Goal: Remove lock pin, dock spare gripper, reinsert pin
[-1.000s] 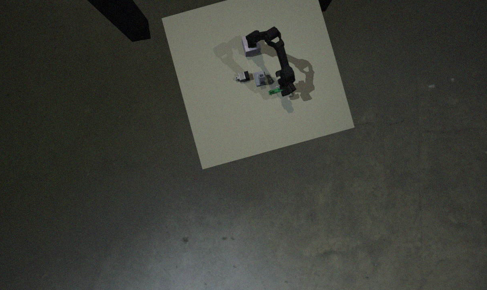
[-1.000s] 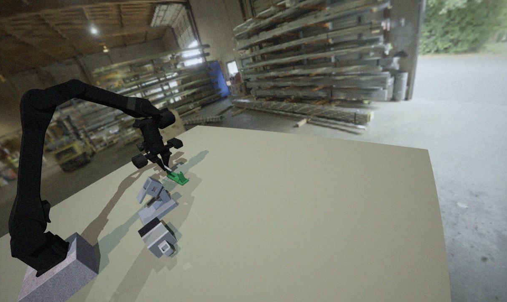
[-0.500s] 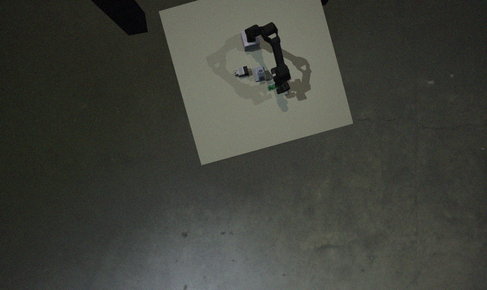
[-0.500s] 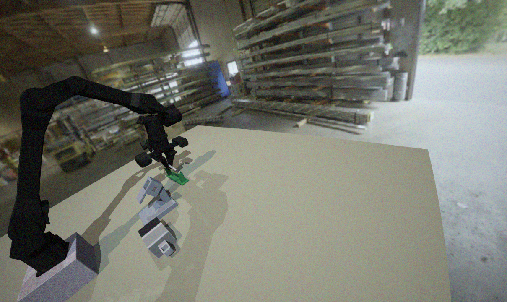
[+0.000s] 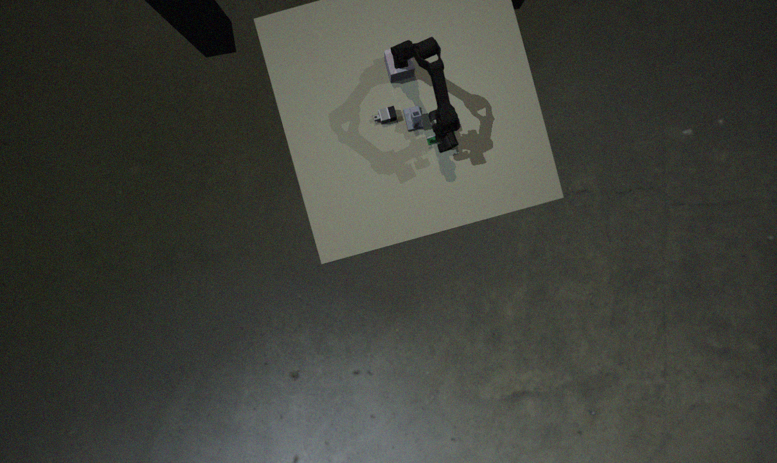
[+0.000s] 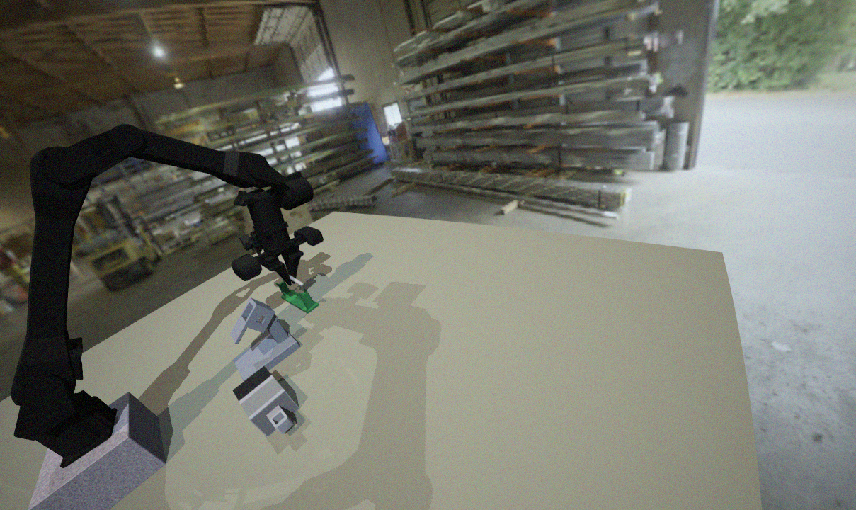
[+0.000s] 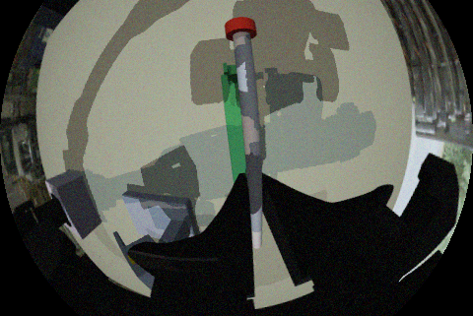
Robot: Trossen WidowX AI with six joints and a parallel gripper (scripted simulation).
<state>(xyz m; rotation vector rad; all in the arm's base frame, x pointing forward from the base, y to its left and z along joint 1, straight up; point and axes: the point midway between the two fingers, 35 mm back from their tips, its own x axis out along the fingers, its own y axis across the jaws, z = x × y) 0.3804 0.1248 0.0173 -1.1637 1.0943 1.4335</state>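
My gripper tip is now 30 mm above the green cradle and 20 mm to the right of it. Round my gripper tip: mount (110 mm behind, 100 mm to the right, 10 mm below); dark grey spare gripper (240 mm to the right, 150 mm behind, 40 mm below).
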